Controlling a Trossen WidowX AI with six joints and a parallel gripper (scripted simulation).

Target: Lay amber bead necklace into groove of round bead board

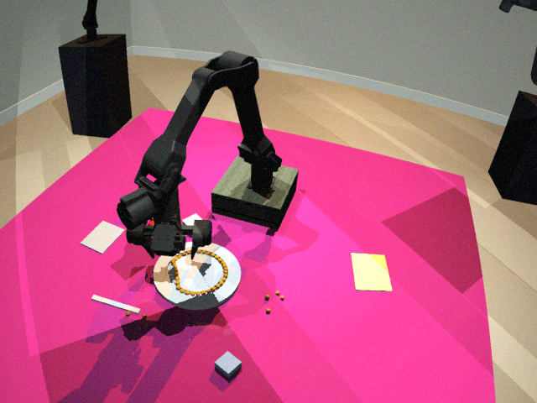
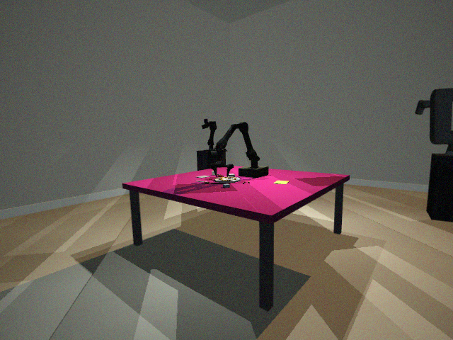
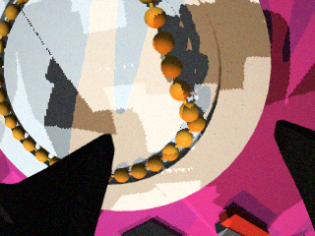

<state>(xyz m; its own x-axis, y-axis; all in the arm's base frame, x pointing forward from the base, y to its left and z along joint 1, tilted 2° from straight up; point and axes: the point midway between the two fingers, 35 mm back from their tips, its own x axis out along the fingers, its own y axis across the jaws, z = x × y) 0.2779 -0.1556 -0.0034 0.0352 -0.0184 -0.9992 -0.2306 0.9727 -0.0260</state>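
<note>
Now: gripper tip 60 mm to the right of the round bead board, 20 mm short of it and 10 mm above it. Round my gripper tip: white block: 140 mm behind, 10 mm to the left, 10 mm below; then red-handled tool: 110 mm behind, 90 mm to the right, 20 mm below; then white strip: 150 mm ahead, 90 mm to the right, 20 mm below.
</note>
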